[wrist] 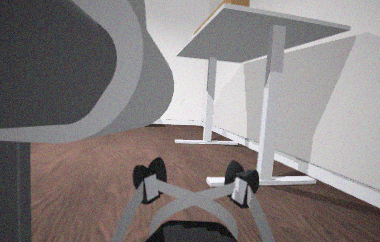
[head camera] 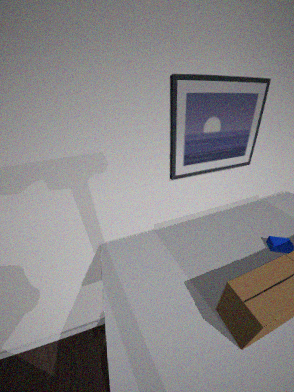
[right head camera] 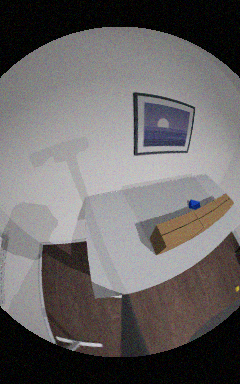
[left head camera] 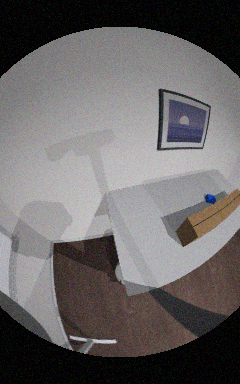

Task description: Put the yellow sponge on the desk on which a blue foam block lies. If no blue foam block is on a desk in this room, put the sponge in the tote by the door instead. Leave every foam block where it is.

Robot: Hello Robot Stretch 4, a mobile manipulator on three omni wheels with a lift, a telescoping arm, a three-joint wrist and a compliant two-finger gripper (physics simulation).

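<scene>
A small blue foam block (head camera: 279,244) (left head camera: 210,199) (right head camera: 194,204) lies on the light grey desk (head camera: 185,340) (left head camera: 132,225) (right head camera: 107,230) (wrist: 250,35), between the wall and a row of brown boxes that partly hides it. A small yellow thing (right head camera: 237,288), which looks like the sponge, is on the floor at the right edge of the right head view. My gripper (wrist: 195,173) is open with nothing between its fingertips. In the wrist view it is low over the floor, apart from the desk's legs. The tote by the door does not show.
The brown boxes (head camera: 265,305) (left head camera: 207,217) (right head camera: 192,225) stand along the desk top. A framed picture (head camera: 220,127) (left head camera: 184,120) (right head camera: 164,124) hangs above. A white desk leg (wrist: 270,125) with a long foot stands right of my fingers. Another white foot (left head camera: 95,341) (right head camera: 80,343) shows low in both side head views.
</scene>
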